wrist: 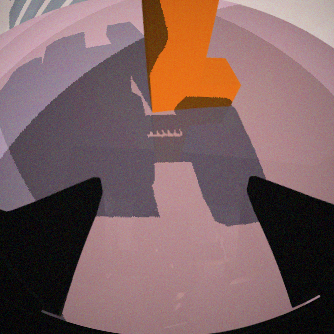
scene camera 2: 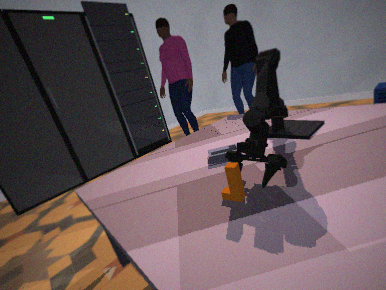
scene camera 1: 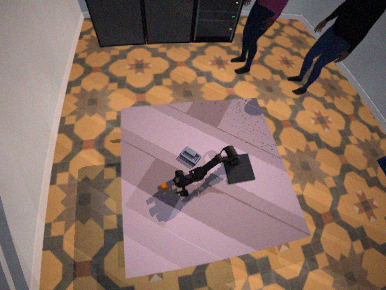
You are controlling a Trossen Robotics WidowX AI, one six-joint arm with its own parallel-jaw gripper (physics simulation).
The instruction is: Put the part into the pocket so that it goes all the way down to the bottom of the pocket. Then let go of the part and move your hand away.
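Where they show: gripper, between the fingertips: [wrist: 176,184] [scene camera 2: 248,184] [scene camera 1: 174,187]; arm's base, origin of its link: [scene camera 2: 278,128] [scene camera 1: 232,162].
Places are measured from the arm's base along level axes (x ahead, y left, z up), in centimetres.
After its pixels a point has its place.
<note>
The orange L-shaped part [scene camera 1: 163,186] @(x 56.6, y 3.1, z 8.6 cm) [scene camera 2: 234,183] @(x 57.5, y 3.1, z 3.7 cm) [wrist: 182,65] @(x 54.6, y 2.2, z 1.6 cm) stands upright on the pink table top, its short foot low at one side. In the wrist view it is at the top, beyond the fingertips, and its upper end is cut off. The grey block with the pocket [scene camera 1: 190,160] @(x 31.1, y -11.6, z 1.1 cm) [scene camera 2: 218,159] @(x 34.7, y -15.9, z -0.9 cm) lies on the table apart from the part, partly behind the arm in scene camera 2. My gripper [scene camera 1: 175,188] @(x 49.1, y 3.1, z -2.0 cm) [scene camera 2: 251,176] @(x 49.1, y 3.1, z -2.0 cm) [wrist: 176,184] @(x 49.1, y 3.1, z -2.0 cm) is wide open, tilted low beside the part, with nothing between its fingers. The part's side facing away from the cameras is hidden.
The arm's dark base plate [scene camera 1: 240,170] @(x -3.1, y 8.1, z -0.5 cm) [scene camera 2: 298,129] @(x 1.2, y 9.3, z -0.6 cm) rests on the pink table top [scene camera 1: 215,235] @(x 33.7, y 43.9, z -2.4 cm) [scene camera 2: 145,220] @(x 73.6, y -20.1, z -2.4 cm). Dark cabinets [scene camera 1: 117,22] [scene camera 2: 37,100] and two standing people are beyond the table. Shadows of the arm fall around the part.
</note>
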